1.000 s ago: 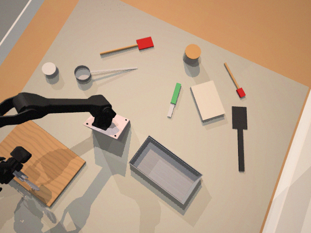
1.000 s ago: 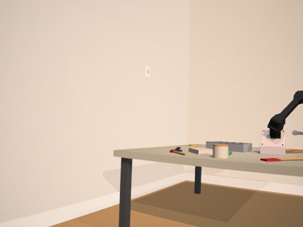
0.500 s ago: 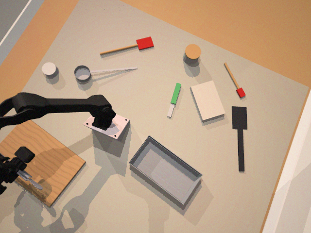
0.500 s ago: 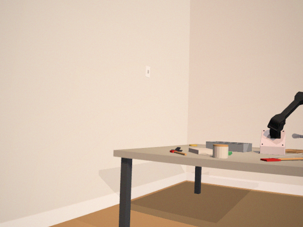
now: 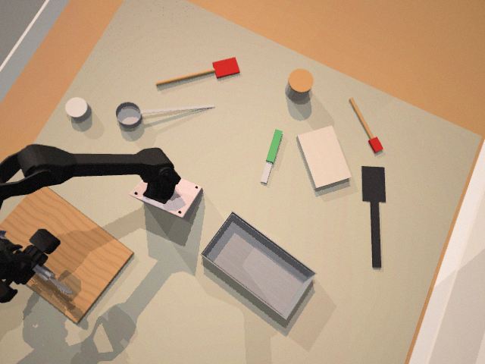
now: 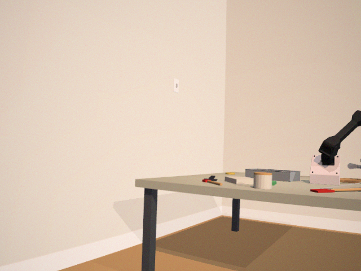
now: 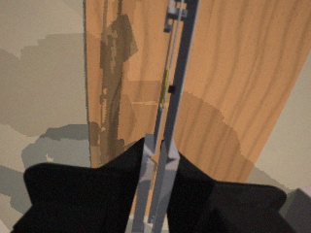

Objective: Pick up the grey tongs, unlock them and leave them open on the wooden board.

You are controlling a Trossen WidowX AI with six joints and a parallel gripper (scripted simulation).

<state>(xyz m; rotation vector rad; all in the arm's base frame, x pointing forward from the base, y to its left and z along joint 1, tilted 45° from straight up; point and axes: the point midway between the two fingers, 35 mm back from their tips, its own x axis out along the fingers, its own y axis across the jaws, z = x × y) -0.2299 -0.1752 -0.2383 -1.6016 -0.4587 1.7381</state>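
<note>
The wooden board is 40 mm to the left of my gripper tip and 40 mm below it. Also, from my gripper tip: roasting tin: 560 mm ahead, 220 mm to the left, 20 mm below; yellow lock piece: 50 mm behind, 10 mm to the left, 40 mm above; green-handled tool: 490 mm ahead, 540 mm to the left, 40 mm below.
</note>
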